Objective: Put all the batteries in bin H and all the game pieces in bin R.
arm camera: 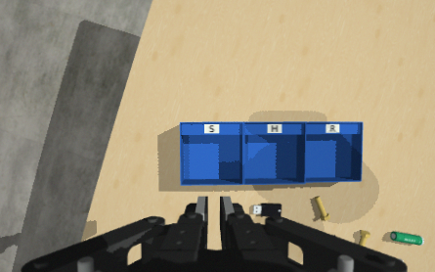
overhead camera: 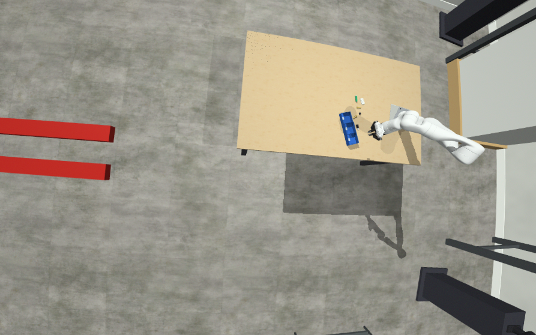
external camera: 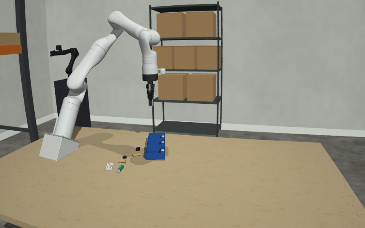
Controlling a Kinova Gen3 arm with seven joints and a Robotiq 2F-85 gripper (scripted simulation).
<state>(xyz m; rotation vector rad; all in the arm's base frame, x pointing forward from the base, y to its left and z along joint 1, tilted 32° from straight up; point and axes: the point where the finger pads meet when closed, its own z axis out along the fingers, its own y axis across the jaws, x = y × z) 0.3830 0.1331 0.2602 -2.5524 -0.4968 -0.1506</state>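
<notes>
Right now the white domino is 5 cm behind my hand, 32 cm to the right of it and 21 cm below it. From my hand the other things lie so: black nut 4 cm behind, 22 cm to the right, 21 cm below; black piece 3 cm behind, 10 cm to the right, 21 cm below; blue three-part bin 5 cm ahead, 7 cm to the right, 19 cm below.
</notes>
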